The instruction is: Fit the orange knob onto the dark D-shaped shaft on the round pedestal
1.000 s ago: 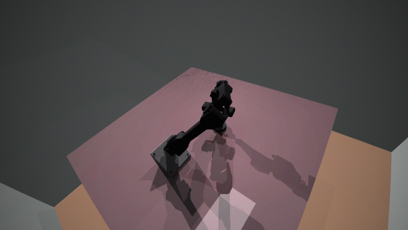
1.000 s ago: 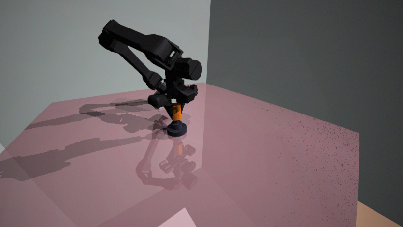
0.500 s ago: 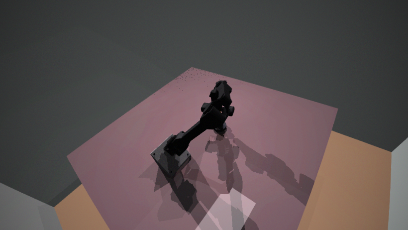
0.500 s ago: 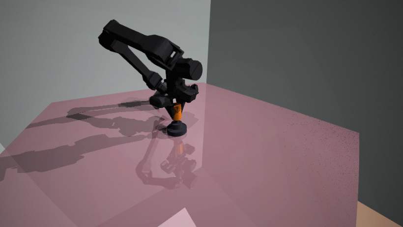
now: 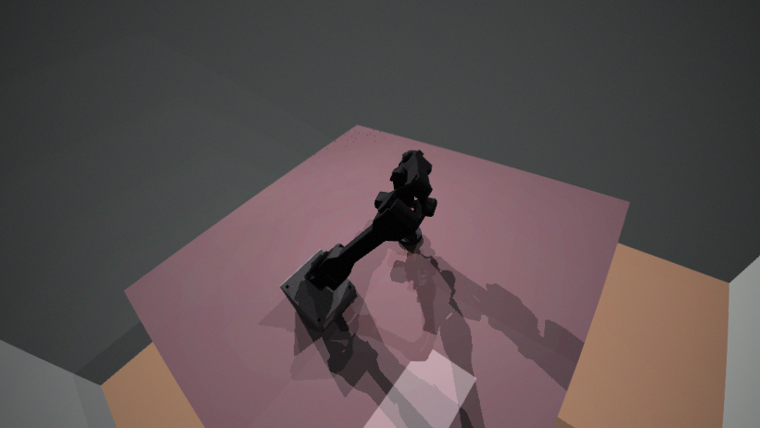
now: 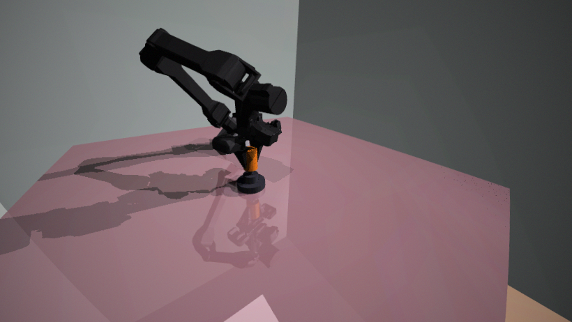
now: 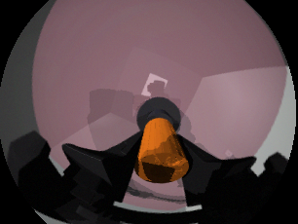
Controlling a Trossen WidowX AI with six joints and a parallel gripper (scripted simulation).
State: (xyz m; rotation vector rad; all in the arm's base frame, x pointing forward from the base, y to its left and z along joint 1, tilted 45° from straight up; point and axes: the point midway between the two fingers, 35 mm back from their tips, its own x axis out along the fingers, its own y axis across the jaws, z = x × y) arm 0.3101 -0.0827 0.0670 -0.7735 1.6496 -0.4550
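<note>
My gripper tip is 20 mm below the orange knob. The rest, counted from my gripper tip: dark round pedestal (40 mm below).
</note>
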